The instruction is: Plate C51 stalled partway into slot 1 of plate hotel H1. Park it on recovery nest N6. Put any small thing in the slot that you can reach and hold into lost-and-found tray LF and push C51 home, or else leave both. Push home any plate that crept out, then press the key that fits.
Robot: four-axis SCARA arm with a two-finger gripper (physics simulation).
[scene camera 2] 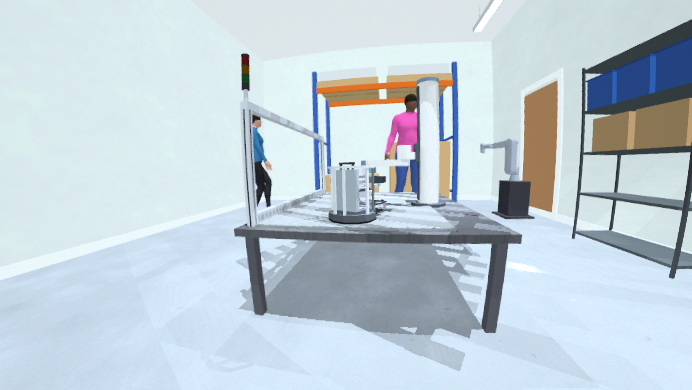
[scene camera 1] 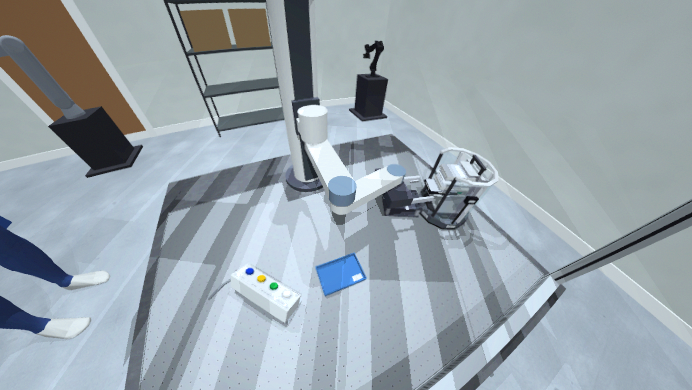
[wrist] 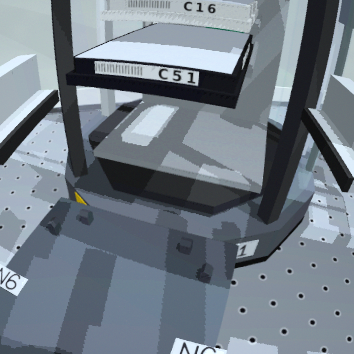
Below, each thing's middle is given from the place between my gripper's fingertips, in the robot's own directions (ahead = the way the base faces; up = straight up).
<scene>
My hand is 140 mm to the right of the round plate rack (scene camera 1: 449, 211), 40 mm short of it and 10 mm above it. From my hand the other things lie so: blue pad (scene camera 1: 333, 276) (440 mm to the right, 160 mm below, 130 mm ahead).
</scene>
